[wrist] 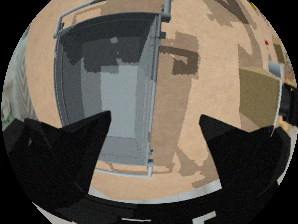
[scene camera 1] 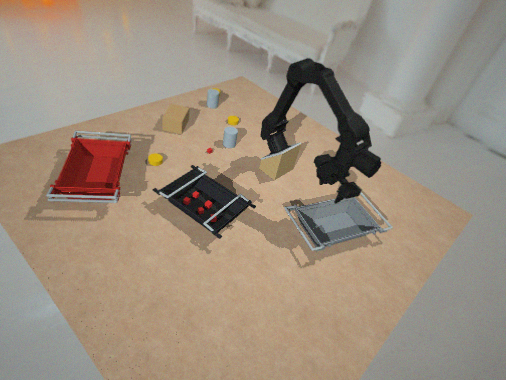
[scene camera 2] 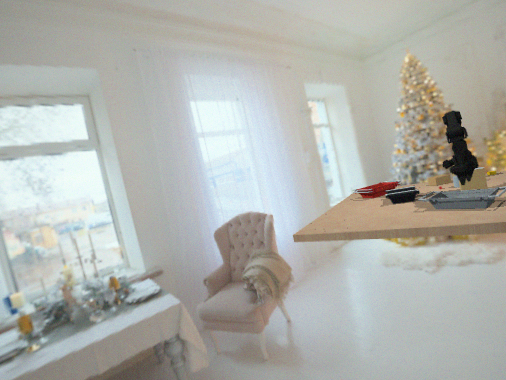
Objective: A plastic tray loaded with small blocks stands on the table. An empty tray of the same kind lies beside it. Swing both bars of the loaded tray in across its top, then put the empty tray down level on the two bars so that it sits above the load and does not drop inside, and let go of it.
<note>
The gripper [scene camera 1: 328, 193] is open and holds nothing. Also in view: a grey tray [scene camera 1: 326, 223].
The grey tray also shows in the wrist view [wrist: 107, 63]. The gripper is seen too in the wrist view [wrist: 157, 117].
</note>
